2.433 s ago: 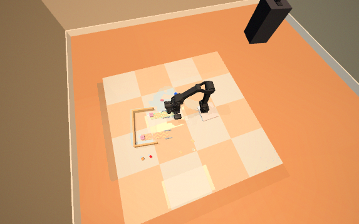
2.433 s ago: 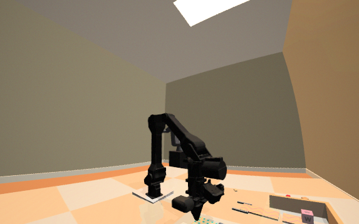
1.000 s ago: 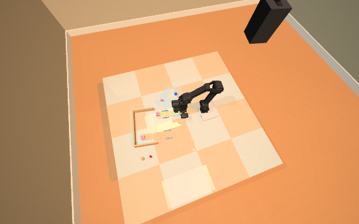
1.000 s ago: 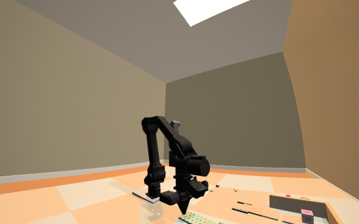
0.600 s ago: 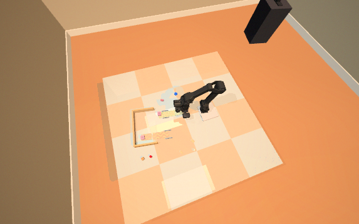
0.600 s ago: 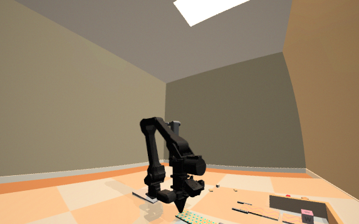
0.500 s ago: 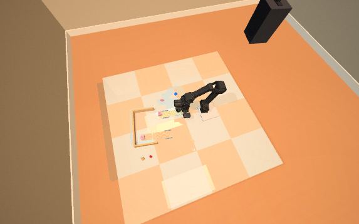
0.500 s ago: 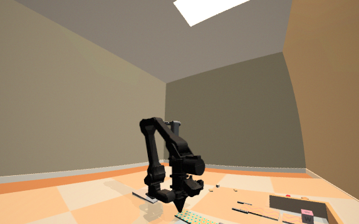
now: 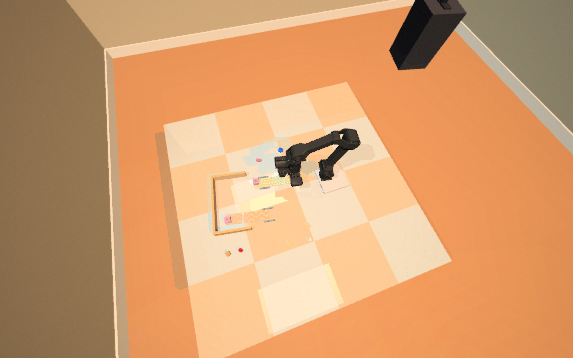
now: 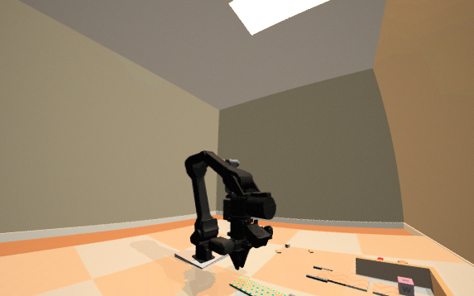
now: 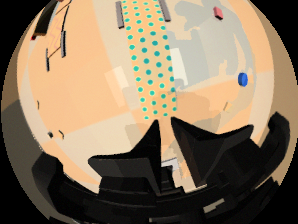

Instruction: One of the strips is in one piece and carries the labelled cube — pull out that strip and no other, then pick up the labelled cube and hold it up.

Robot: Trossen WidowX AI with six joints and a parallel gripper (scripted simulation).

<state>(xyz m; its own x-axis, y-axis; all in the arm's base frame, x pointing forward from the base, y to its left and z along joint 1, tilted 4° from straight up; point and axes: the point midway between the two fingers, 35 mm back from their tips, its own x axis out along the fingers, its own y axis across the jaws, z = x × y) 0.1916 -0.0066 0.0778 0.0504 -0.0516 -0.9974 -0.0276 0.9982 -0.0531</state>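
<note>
The pink block is 18 cm ahead of my gripper tip, 14 cm to the right of it and 4 cm below it.
</note>
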